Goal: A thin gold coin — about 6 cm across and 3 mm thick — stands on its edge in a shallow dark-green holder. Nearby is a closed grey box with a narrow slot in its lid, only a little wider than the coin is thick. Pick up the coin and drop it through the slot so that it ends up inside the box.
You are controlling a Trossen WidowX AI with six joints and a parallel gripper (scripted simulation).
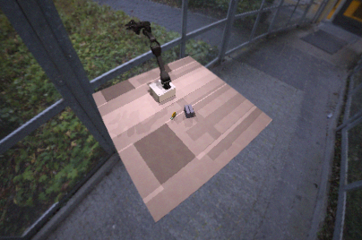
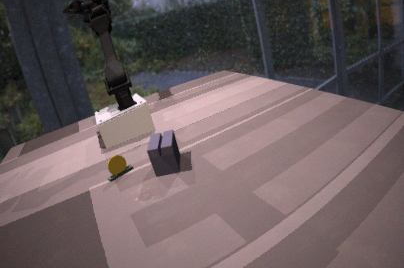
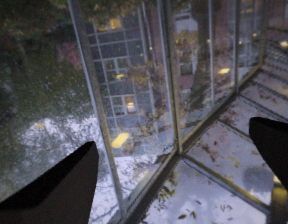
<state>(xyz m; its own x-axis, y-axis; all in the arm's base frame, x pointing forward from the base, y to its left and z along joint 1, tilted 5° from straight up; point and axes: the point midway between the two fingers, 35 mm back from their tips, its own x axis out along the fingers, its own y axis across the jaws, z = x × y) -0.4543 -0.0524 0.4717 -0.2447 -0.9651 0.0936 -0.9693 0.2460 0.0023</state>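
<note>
Right now the coin is 740 mm ahead of my gripper tip, 530 mm below it and 10 mm to the left of it.
</note>
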